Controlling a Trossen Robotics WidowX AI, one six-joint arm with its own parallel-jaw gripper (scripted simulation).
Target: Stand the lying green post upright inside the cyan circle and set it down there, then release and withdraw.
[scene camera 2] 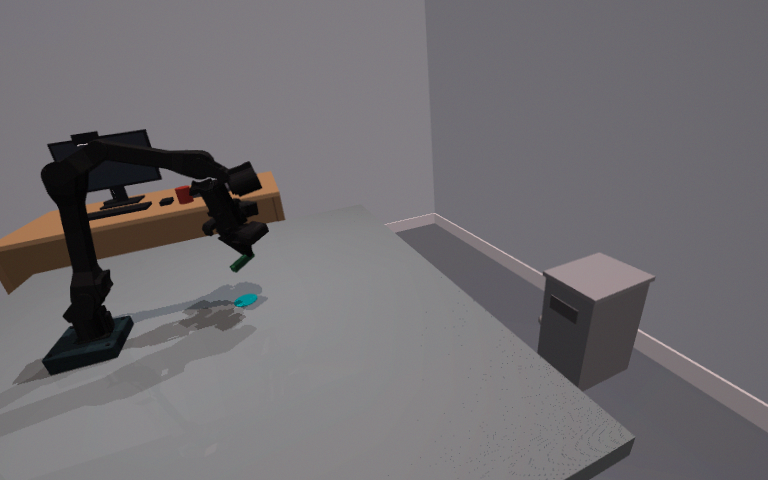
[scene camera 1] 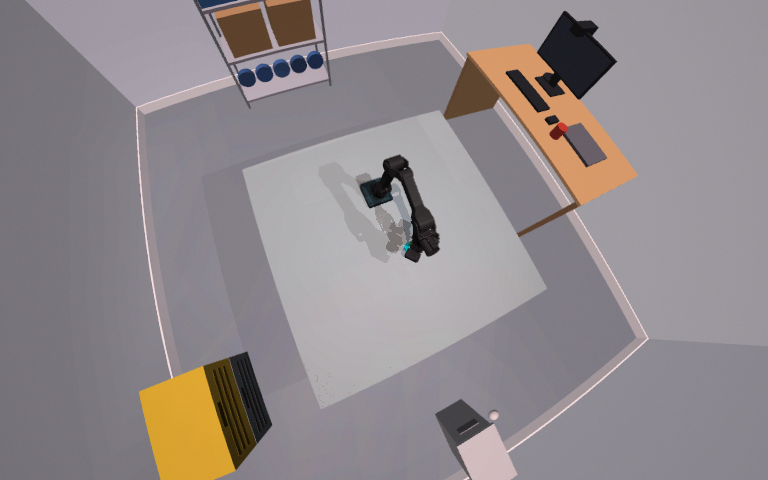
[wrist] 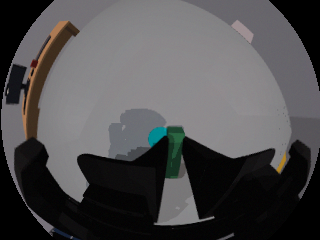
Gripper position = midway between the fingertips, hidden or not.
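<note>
The gripper (scene camera 2: 248, 255) is visible in the wrist view too, with the gripper (wrist: 174, 139) there carrying a green post (wrist: 176, 135).
</note>
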